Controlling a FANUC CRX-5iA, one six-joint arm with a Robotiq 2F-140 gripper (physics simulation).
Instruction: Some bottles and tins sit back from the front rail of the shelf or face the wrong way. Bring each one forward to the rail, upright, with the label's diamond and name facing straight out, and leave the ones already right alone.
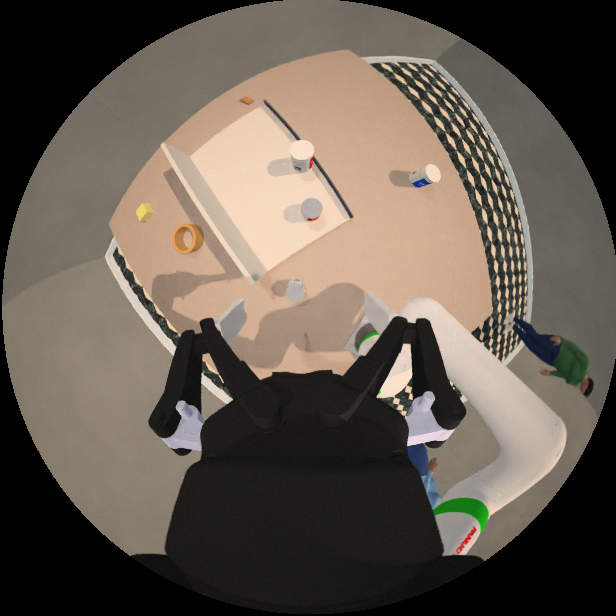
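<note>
I look down from high above the table. The pale shelf board (261,183) lies at the upper left, with a dark front rail (307,158) along its right edge. A white tin with a red label (302,155) stands at the rail. A grey-topped tin with a red label (311,209) stands a little back from the rail. A white bottle with a blue label (425,175) stands off the shelf on the table to the right. A small grey tin (294,289) stands on the table below the shelf. My gripper (298,327) is open and empty, high above the table's near edge.
A tape ring (188,237) and a yellow block (144,212) lie on the table left of the shelf's back wall (209,215). A small orange block (247,100) lies at the far end. A chequered mat (488,189) surrounds the table. My white arm (505,419) passes at the lower right.
</note>
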